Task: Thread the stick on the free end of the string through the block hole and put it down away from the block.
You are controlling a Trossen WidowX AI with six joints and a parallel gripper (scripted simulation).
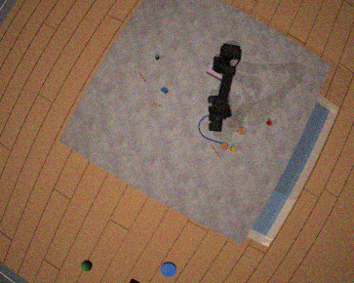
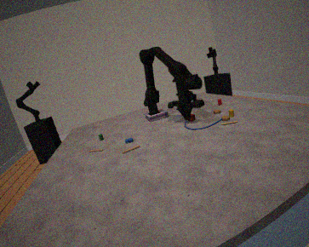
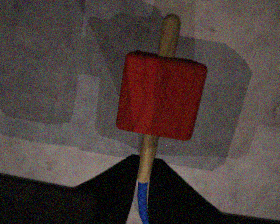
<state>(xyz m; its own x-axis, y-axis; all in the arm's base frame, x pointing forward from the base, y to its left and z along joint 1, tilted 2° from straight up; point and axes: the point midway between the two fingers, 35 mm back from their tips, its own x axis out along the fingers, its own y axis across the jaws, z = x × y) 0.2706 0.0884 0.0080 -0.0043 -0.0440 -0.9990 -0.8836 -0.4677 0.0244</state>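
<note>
Now: gripper tip 10 mm past the thin stick and 10 mm to the right of it. Also, from my gripper tip: round button: 120 mm ahead, 140 mm to the left, 10 mm below; then yellow piece: 120 mm ahead, 190 mm to the left; then red wooden block: 20 mm behind, 30 mm to the left.
</note>
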